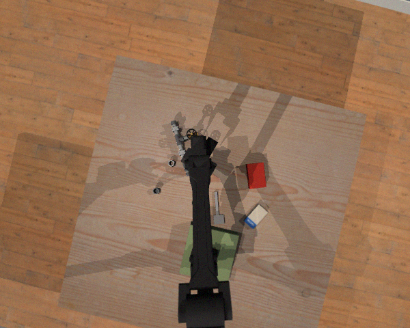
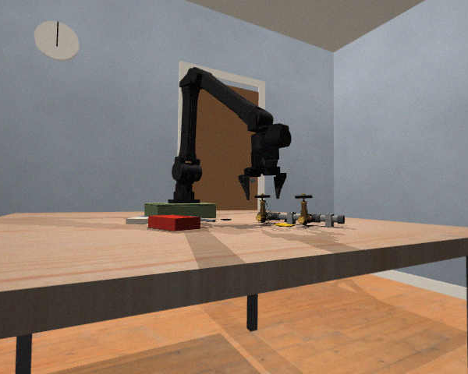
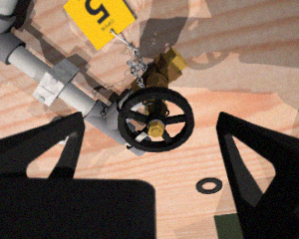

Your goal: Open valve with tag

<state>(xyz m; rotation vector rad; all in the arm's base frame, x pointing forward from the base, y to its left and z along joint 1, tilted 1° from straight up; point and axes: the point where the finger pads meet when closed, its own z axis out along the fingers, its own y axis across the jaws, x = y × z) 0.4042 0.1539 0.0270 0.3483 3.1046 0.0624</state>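
Now: hand 80 mm above the yellow tag, 60 mm short of it and 30 mm to the right of it. The rest, counted from my hand: grey tool (200 mm behind, 160 mm to the right, 80 mm below); then red block (280 mm to the right, 70 mm below, 30 mm ahead).
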